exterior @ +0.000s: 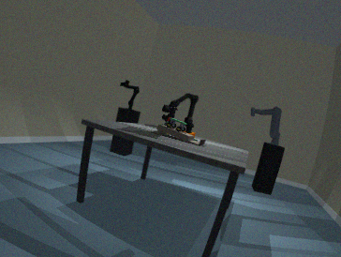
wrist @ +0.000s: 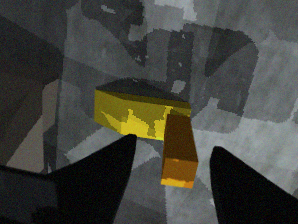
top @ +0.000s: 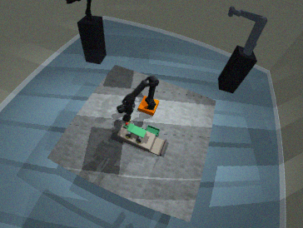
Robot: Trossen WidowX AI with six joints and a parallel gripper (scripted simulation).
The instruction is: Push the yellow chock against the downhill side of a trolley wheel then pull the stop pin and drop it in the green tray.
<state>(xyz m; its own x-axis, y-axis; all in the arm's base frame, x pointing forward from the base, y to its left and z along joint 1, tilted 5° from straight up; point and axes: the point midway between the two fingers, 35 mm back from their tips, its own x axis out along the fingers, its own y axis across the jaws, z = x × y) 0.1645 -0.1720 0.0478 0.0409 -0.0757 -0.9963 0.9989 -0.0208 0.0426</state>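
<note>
Now: the yellow chock 3 cm below my gripper tip and 2 cm ahead of it. The rest, counted from my gripper tip: beige ramp (17 cm ahead, 11 cm to the left); stop pin (13 cm ahead, 8 cm above, 1 cm to the left); green trolley (17 cm ahead, 11 cm to the left, 6 cm above).
</note>
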